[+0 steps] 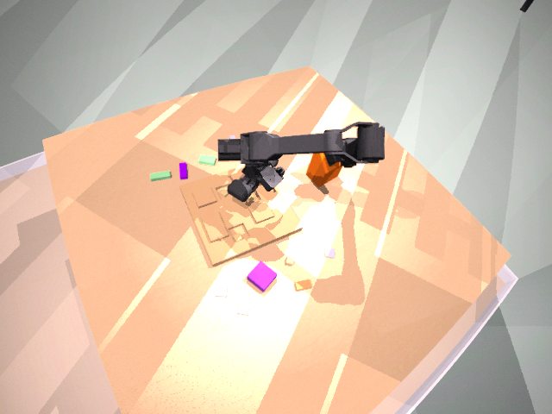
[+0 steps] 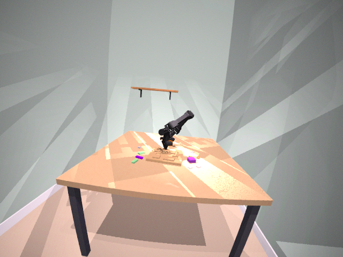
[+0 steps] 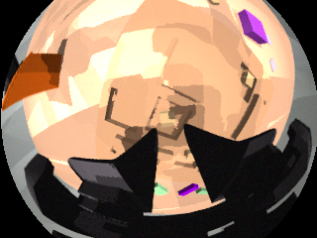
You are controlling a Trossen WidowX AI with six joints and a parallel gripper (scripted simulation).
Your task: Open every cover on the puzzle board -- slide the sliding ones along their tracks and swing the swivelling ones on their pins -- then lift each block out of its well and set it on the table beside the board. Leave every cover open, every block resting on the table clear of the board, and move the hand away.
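My gripper tip is 6 cm short of the tan puzzle board, 3 cm above it and 1 cm to the left of it. From my gripper tip the other things lie so: orange block: 32 cm to the left, 7 cm ahead, 4 cm below; purple block: 23 cm to the right, 12 cm ahead, 4 cm below; mint-green block: 25 cm to the right, 19 cm ahead, 4 cm below.
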